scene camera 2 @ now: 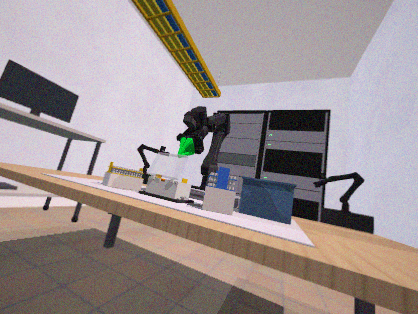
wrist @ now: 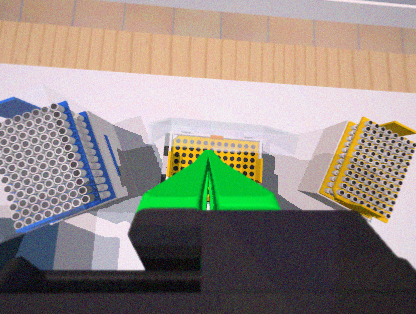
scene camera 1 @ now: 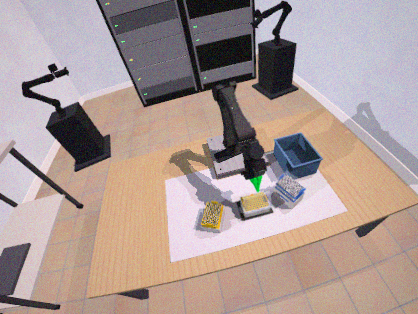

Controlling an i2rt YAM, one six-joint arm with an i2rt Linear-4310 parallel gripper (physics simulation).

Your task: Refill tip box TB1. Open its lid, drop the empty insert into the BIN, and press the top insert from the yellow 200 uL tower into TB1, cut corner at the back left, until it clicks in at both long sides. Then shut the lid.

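Tip box TB1 [scene camera 1: 256,210] [scene camera 2: 167,188] stands on a dark base with its clear lid [scene camera 2: 167,166] raised steeply; in the wrist view the lid [wrist: 225,129] shows along the box's far side. A yellow holed insert [scene camera 1: 255,201] [wrist: 185,146] sits in the box, its holes without tips. My gripper [scene camera 1: 258,190] [scene camera 2: 186,153] [wrist: 208,157] is shut and empty above the box, near the lid's upper edge; touching cannot be told. It hides the insert's near part in the wrist view. The yellow tower [scene camera 1: 212,215] [scene camera 2: 122,176] [wrist: 375,167] holds tip-filled inserts. The blue BIN [scene camera 1: 298,161] [scene camera 2: 267,201] stands back right.
A blue tower [scene camera 1: 290,187] [scene camera 2: 219,198] [wrist: 45,165] with tips stands between TB1 and the BIN, on the white mat [scene camera 1: 185,245]. The arm's base plate [scene camera 1: 225,167] is behind TB1. The wooden table's front edge lies beyond the mat in the wrist view.
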